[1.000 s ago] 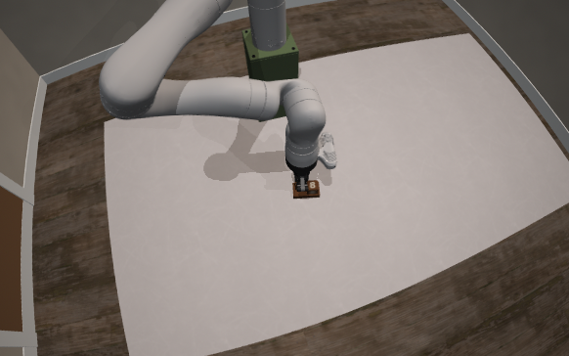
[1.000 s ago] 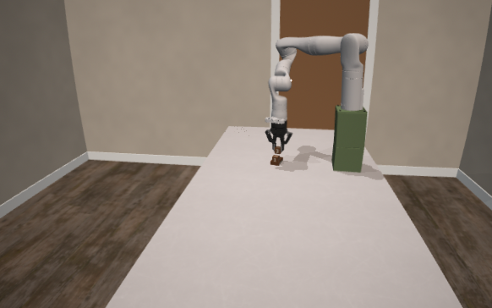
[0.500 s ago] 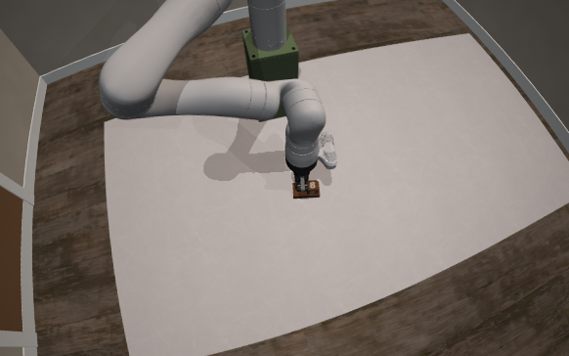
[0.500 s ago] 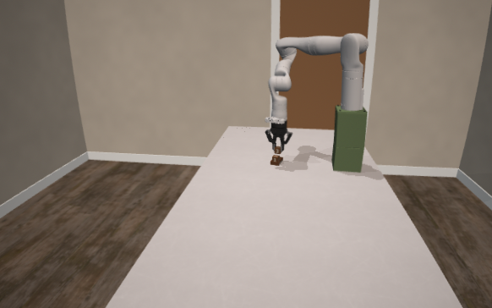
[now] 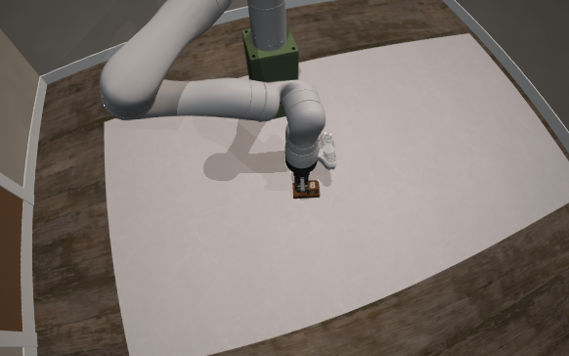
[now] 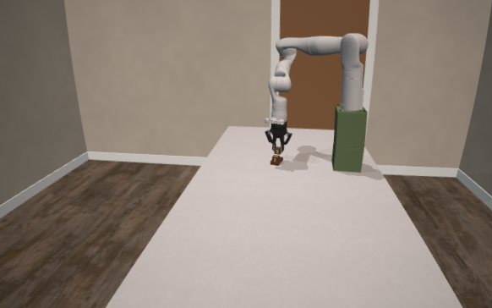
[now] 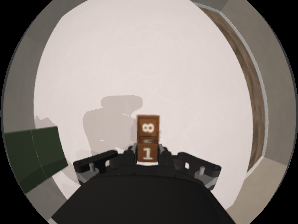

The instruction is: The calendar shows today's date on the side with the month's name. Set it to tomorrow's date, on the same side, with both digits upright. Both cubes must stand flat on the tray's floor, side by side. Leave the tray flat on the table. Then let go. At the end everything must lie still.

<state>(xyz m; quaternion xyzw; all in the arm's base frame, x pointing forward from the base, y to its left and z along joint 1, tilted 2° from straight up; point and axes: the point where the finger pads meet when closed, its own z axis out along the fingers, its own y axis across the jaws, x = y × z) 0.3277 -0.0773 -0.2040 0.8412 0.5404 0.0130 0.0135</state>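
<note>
The cube lies 1 cm ahead of my hand, 3 cm to the left of it and 4 cm below it. Also, from my hand: brown tray (1 cm ahead, 2 cm to the left, 6 cm below).
</note>
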